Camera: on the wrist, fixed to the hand. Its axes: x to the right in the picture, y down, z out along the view.
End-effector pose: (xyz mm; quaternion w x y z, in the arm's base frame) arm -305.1 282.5 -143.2 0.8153 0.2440 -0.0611 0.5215
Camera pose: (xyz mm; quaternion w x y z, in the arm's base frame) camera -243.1 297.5 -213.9 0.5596 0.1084 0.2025 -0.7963
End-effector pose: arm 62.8 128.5 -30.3 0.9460 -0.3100 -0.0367 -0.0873
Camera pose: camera 64.8 33.4 -33.6 0.0342 -0.0234 0.3607 0.9318
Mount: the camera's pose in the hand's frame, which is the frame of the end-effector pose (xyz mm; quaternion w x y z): 15.1 -73.1 -59.1 0.0550 0.0088 -0.0516 -0.9971
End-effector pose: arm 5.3 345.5 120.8 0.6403 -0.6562 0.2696 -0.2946
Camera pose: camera -29.4 296.7 194.8 0.2388 0.3145 0.6751 0.6231
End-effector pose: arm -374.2 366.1 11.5 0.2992 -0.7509 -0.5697 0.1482
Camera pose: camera -392.3 376.3 104.4 0.1414 0.5371 -0.7942 -0.2464
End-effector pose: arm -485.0 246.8 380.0 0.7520 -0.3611 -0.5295 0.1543
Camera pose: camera -436.4 183.1 431.4 0.1711 0.5227 -0.4266 -0.7180
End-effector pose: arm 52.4 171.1 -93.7 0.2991 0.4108 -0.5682 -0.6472
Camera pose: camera 102.4 142.1 -169.3 0.6618 -0.5584 -0.3572 0.3500
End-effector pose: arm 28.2 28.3 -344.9 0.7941 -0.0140 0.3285 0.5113
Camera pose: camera 62.2 -15.6 -422.2 0.5705 -0.2949 -0.0324 -0.7658
